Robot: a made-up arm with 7 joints. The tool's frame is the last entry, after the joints.
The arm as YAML. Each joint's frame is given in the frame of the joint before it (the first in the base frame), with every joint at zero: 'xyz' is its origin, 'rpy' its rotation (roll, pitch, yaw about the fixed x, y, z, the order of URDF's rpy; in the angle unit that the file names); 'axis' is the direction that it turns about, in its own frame. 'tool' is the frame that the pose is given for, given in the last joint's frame.
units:
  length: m
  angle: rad
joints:
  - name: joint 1
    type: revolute
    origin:
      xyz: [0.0, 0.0, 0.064]
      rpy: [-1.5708, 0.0, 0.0]
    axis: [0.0, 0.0, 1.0]
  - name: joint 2
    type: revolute
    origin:
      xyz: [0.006, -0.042, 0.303]
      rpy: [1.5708, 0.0, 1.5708]
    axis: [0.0, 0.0, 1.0]
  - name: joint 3
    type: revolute
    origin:
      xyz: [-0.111, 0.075, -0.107]
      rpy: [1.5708, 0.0, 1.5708]
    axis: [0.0, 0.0, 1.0]
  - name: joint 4
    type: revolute
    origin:
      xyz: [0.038, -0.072, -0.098]
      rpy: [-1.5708, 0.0, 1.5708]
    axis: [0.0, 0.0, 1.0]
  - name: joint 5
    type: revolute
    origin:
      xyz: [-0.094, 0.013, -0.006]
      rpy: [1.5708, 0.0, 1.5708]
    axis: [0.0, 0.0, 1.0]
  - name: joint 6
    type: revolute
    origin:
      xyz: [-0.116, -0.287, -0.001]
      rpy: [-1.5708, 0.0, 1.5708]
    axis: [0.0, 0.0, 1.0]
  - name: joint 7
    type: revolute
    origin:
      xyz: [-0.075, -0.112, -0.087]
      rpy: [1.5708, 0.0, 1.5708]
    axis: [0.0, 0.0, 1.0]
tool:
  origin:
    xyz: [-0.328, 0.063, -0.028]
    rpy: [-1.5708, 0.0, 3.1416]
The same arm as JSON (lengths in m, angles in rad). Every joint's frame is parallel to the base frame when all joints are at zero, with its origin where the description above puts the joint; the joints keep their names.
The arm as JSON. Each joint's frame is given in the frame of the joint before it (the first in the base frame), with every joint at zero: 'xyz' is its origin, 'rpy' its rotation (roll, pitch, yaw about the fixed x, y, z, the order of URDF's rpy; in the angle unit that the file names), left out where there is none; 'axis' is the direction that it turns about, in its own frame. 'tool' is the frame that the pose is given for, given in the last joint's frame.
{"units": {"length": "m", "angle": "rad"}, "joints": [{"name": "joint 1", "type": "revolute", "origin": {"xyz": [0.0, 0.0, 0.064]}, "axis": [0.0, 1.0, 0.0]}, {"name": "joint 2", "type": "revolute", "origin": {"xyz": [0.006, 0.303, 0.042]}, "axis": [1.0, 0.0, 0.0]}, {"name": "joint 3", "type": "revolute", "origin": {"xyz": [-0.107, 0.075, 0.111]}, "axis": [0.0, 0.0, -1.0]}, {"name": "joint 4", "type": "revolute", "origin": {"xyz": [-0.072, 0.038, 0.098]}, "axis": [0.0, -1.0, 0.0]}, {"name": "joint 5", "type": "revolute", "origin": {"xyz": [-0.094, 0.006, 0.013]}, "axis": [1.0, 0.0, 0.0]}, {"name": "joint 6", "type": "revolute", "origin": {"xyz": [-0.001, 0.287, -0.116]}, "axis": [0.0, 0.0, -1.0]}, {"name": "joint 7", "type": "revolute", "origin": {"xyz": [0.112, 0.075, 0.087]}, "axis": [0.0, -1.0, 0.0]}], "tool": {"origin": {"xyz": [0.328, 0.028, -0.063], "rpy": [0.0, 0.0, 0.0]}}}
